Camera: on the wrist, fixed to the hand. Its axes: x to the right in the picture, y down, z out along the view.
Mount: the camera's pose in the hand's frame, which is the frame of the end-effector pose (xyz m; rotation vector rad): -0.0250 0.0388 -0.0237 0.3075 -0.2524 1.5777
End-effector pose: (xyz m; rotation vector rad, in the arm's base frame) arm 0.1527 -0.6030 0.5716 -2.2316 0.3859 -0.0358
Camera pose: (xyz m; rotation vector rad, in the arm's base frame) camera 0.1150 -0.6366 0.5598 -1.1106 1.6997 0.9149
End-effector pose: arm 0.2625 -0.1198 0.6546 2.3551 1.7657 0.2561
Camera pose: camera 0.2857 -0.1534 0.6866 -3.0267 0.4575 0.1414
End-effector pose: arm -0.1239 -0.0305 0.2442 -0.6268 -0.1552 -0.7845
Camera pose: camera -0.1166 -0.0081 0.1980 -0.3746 0.0214 0.8320
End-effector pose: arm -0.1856 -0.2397 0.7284 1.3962 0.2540 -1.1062
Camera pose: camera -0.1593 -0.2155 0.7660 1.1748 -1.0901 0.0531
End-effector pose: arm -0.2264 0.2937 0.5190 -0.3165 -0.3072 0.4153
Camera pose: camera -0.2531 0.3108 0.4780 -0.1429 -0.1768 2.0449
